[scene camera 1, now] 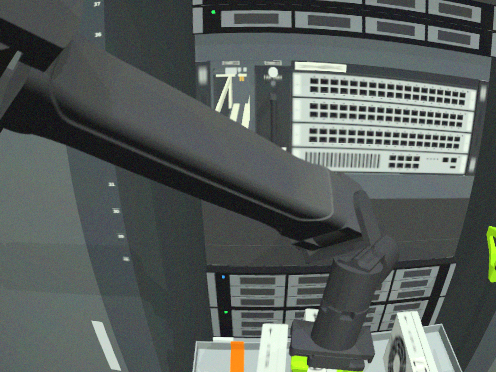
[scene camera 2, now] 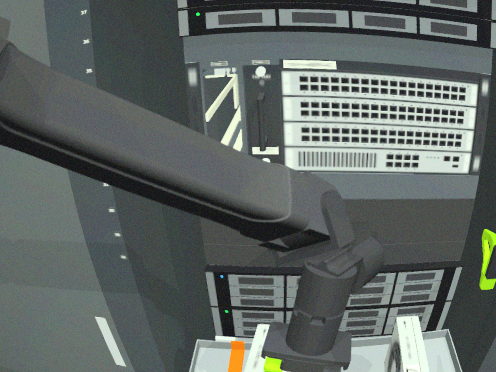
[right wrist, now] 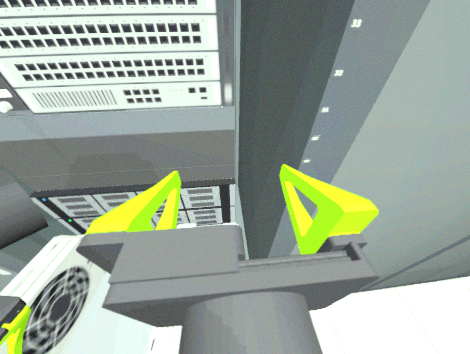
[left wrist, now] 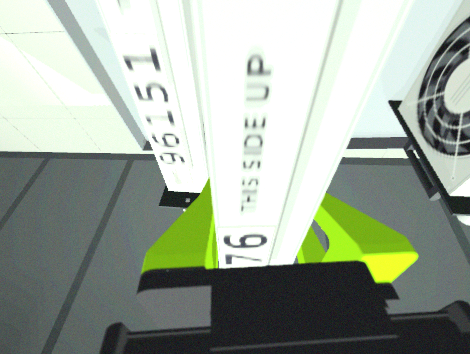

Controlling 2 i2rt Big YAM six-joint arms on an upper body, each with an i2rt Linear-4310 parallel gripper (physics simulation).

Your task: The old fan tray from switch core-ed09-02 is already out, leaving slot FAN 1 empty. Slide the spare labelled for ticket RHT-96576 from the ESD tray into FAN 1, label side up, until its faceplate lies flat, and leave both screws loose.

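My left gripper (left wrist: 251, 176) (scene camera 1: 316, 362) is shut on a white spare fan tray (left wrist: 262, 114) whose top face reads "THIS SIDE UP" and whose label ends in "76". It holds the spare just above the grey ESD tray (scene camera 1: 212, 356) (scene camera 2: 208, 352) at the bottom of the scene views, where my wrist hides most of it. A second spare (left wrist: 158, 106) (scene camera 1: 274, 344), labelled "96151", stands close on its left. Slot FAN 1 (scene camera 1: 232, 94) (scene camera 2: 222, 104) is open, with cream rails inside, at the left end of the switch (scene camera 1: 380, 119). My right gripper (right wrist: 230, 173) (scene camera 1: 491, 254) (scene camera 2: 488, 260) is open and empty at the far right.
A third spare (scene camera 1: 404, 344) (scene camera 2: 404, 344) (left wrist: 441, 102) (right wrist: 48, 300), with its fan grille showing, stands at the right of the tray. An orange strip (scene camera 1: 237, 356) lies at the tray's left. FAN 2 (scene camera 1: 273, 104) is filled. My left arm's long link crosses in front of the rack.
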